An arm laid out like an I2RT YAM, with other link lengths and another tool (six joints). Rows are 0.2 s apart.
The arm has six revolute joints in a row. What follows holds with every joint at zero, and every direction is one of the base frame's.
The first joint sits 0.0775 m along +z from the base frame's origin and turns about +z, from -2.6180 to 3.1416 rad.
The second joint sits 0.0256 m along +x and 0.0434 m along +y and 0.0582 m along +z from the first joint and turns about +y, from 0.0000 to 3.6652 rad.
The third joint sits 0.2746 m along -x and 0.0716 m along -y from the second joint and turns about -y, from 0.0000 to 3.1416 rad.
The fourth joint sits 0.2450 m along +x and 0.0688 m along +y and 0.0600 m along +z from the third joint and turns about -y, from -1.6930 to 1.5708 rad.
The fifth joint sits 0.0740 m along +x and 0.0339 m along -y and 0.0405 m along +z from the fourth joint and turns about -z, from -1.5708 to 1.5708 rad.
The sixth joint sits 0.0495 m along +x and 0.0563 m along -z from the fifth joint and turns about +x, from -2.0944 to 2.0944 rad.
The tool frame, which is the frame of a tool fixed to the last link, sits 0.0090 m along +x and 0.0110 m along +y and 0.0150 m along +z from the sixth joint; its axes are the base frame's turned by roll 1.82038, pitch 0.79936 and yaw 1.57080 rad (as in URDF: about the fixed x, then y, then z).
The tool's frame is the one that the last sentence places.
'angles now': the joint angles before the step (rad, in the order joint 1, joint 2, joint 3, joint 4, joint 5, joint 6). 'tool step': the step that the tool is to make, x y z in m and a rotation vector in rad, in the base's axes. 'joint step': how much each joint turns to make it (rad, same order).
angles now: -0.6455, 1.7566, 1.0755, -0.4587, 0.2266, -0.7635
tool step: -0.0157, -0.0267, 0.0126, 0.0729, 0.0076, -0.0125
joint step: -0.1017, 0.0139, 0.0787, -0.1059, -0.0824, -0.0625
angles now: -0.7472, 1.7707, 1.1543, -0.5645, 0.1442, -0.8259
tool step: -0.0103, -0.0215, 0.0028, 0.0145, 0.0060, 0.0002
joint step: -0.0688, 0.0256, 0.0454, -0.0263, -0.0316, -0.0621
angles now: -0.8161, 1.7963, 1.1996, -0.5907, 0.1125, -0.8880
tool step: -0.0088, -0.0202, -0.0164, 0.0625, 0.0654, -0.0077
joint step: -0.0566, 0.0872, 0.0564, -0.0541, -0.0094, -0.0488
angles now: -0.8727, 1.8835, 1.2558, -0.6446, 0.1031, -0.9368
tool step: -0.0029, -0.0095, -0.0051, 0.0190, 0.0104, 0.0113
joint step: -0.0245, 0.0338, 0.0266, -0.0109, -0.0141, -0.0334
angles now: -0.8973, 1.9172, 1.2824, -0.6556, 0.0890, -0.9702
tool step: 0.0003, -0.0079, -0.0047, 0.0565, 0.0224, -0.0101
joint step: -0.0152, 0.0524, 0.0580, -0.0638, -0.0180, -0.0007
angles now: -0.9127, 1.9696, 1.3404, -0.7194, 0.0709, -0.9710
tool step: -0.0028, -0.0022, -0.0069, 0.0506, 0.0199, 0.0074
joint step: -0.0123, 0.0329, 0.0201, -0.0385, -0.0184, -0.0164
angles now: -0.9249, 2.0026, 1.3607, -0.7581, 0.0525, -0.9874
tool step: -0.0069, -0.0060, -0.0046, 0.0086, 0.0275, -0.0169
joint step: -0.0215, 0.0176, 0.0082, -0.0134, 0.0161, -0.0073
